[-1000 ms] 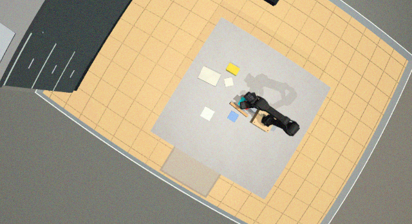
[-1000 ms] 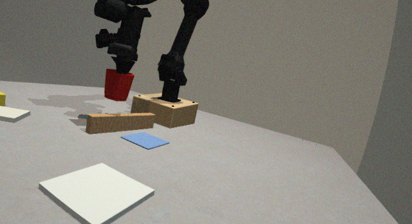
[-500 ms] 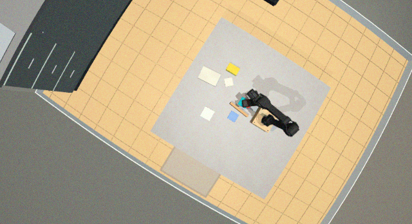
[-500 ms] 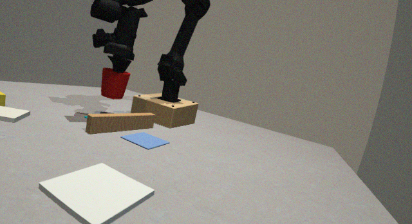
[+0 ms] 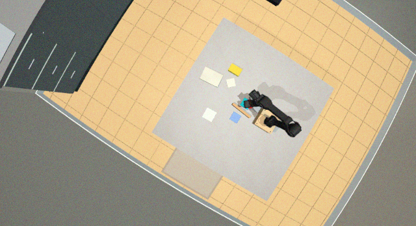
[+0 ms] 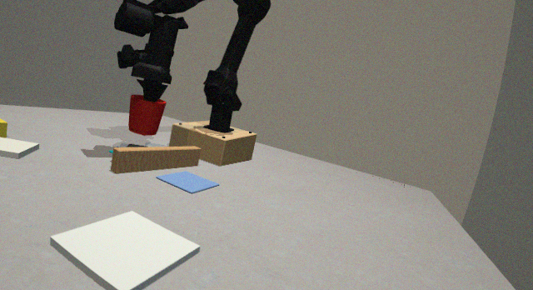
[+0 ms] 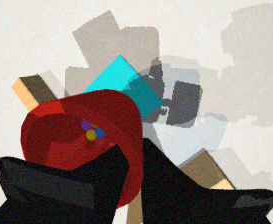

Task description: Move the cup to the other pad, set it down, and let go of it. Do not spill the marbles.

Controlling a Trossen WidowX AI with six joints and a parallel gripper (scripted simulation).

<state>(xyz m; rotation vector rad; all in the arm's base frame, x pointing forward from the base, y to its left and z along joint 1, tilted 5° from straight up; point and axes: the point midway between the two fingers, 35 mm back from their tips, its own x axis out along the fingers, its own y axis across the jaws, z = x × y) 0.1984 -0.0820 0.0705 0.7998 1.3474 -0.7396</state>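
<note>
Right now the cyan pad is 30 mm ahead of my gripper tip, 10 mm to the left of it and 100 mm below it. The rest, counted from my gripper tip: red cup: 30 mm ahead, 20 mm to the left; blue pad: 60 mm ahead, 170 mm to the left, 100 mm below; wooden bar: 40 mm ahead, 90 mm to the left, 80 mm below.
</note>
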